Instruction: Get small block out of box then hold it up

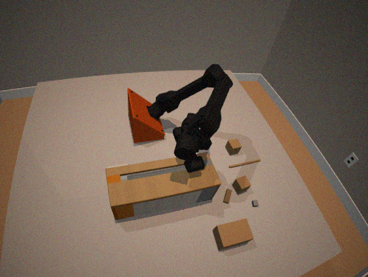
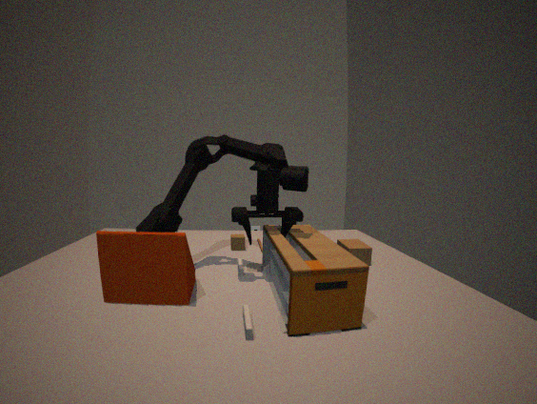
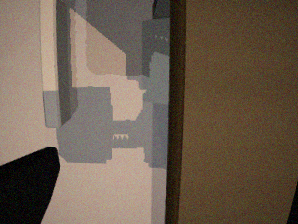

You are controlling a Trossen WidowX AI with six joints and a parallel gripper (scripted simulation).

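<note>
Now: the tan cube 50 mm ahead of my gripper tip, 20 mm to the left of it and 10 mm below it. Also, from my gripper tip: thin stick (60 mm ahead, 290 mm to the left, 90 mm below); then grey cube (250 mm ahead, 220 mm to the left, 80 mm below); then tan block (320 mm ahead, 50 mm to the left, 60 mm below).
</note>
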